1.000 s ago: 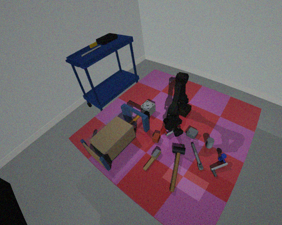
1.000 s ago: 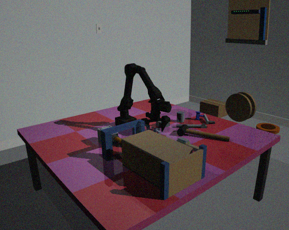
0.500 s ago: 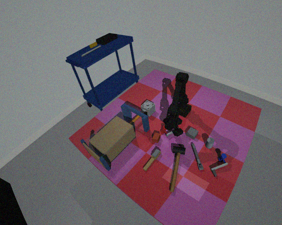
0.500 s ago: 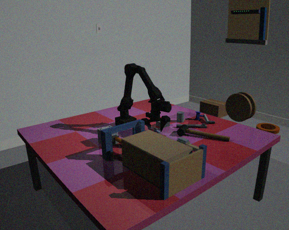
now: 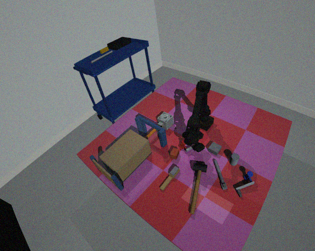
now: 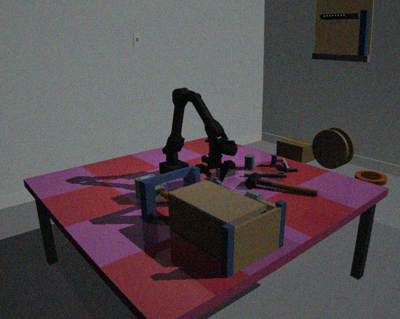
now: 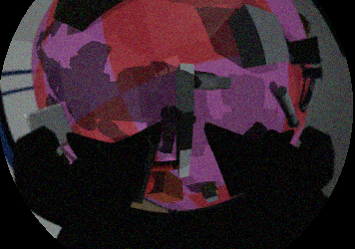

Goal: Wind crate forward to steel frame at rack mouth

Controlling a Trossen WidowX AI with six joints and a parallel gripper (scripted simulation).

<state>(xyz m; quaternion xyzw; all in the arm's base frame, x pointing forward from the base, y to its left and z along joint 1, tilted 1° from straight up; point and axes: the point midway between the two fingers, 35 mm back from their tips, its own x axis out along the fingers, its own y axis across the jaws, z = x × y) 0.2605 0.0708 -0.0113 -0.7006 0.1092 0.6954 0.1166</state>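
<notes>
Now: gripper tip 10 mm to the left of the red-knobbed winch handle, 10 mm below it and 10 mm short of it. From my gripper tip the other things lie so: wood-handled brush: 280 mm ahead, 20 mm to the left, 10 mm above; red knob: 50 mm to the right, 30 mm ahead, 20 mm above; grey block: 140 mm to the left, 80 mm behind, 10 mm above.
</notes>
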